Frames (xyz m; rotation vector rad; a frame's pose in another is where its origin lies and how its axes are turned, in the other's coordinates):
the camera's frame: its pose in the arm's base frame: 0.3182 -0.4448 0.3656 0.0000 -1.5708 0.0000
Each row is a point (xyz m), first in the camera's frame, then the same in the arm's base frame.
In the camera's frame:
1: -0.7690 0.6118 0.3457
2: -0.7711 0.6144 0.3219
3: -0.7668 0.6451 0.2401
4: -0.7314 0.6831 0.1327
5: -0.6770 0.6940 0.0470
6: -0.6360 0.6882 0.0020
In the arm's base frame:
1: -0.0275 0.1670 -0.4034
2: -0.0037 0.1696 -0.4055
3: 0.0781 0.2003 -0.4012
4: 0.1855 0.2383 -0.3658
5: 0.2712 0.2492 -0.3114
6: 0.3162 0.2434 -0.2704

